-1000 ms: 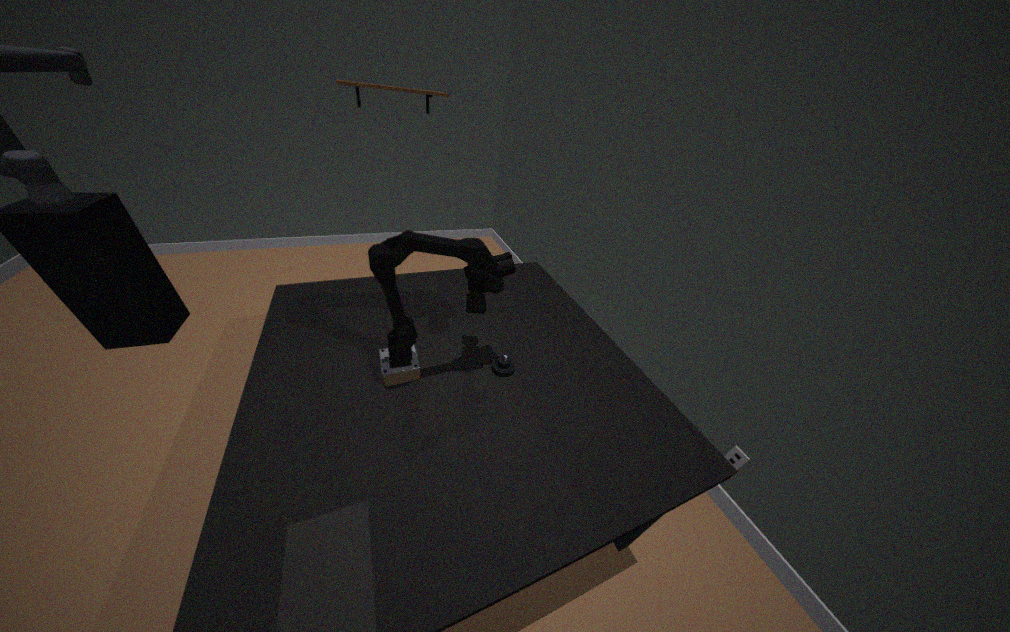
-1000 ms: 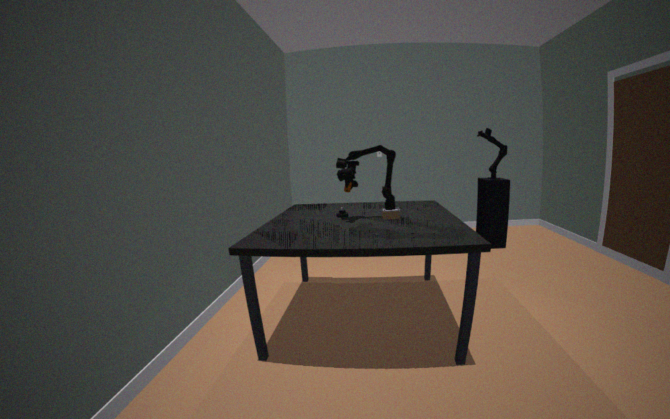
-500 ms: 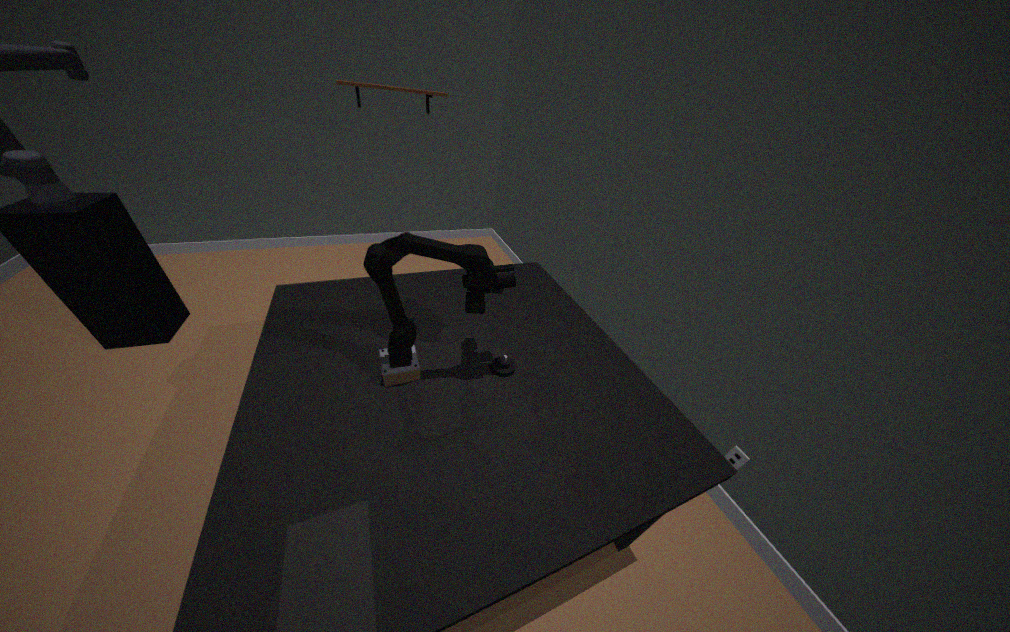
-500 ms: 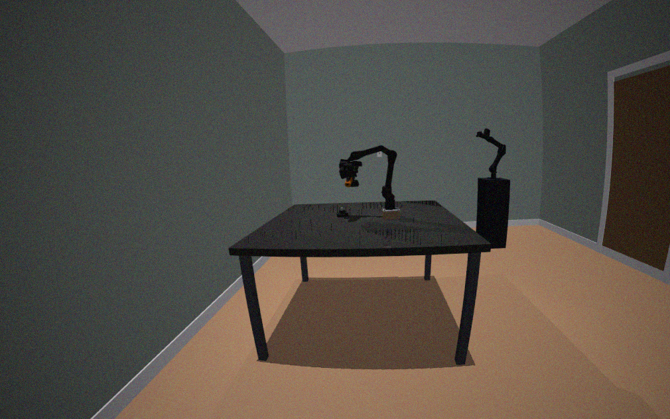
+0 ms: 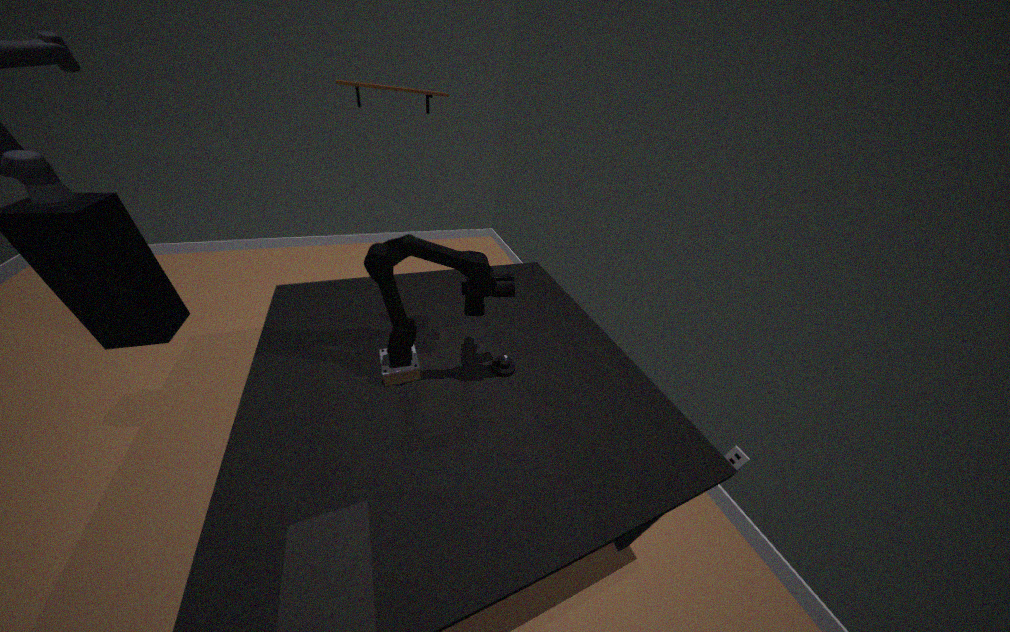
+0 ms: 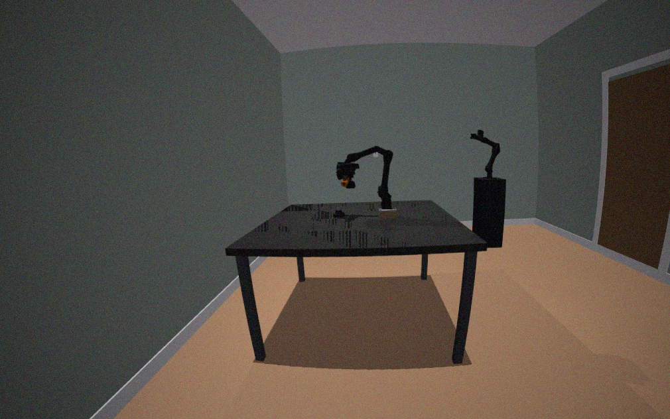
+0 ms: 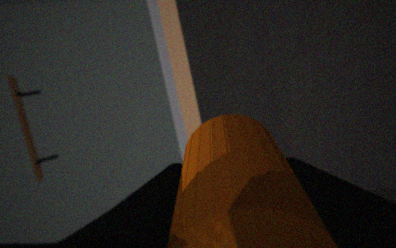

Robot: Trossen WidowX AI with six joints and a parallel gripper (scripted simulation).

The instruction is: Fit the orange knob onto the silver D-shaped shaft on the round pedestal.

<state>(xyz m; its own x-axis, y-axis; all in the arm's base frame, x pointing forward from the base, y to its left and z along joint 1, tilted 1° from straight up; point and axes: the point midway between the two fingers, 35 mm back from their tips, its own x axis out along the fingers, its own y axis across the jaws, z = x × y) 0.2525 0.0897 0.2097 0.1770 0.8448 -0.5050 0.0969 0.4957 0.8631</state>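
The orange knob lies 30 mm to the right of my gripper tip and 20 mm above it. From my gripper tip the other things lie so: dark round pedestal (220 mm below, 170 mm to the right, 80 mm ahead).
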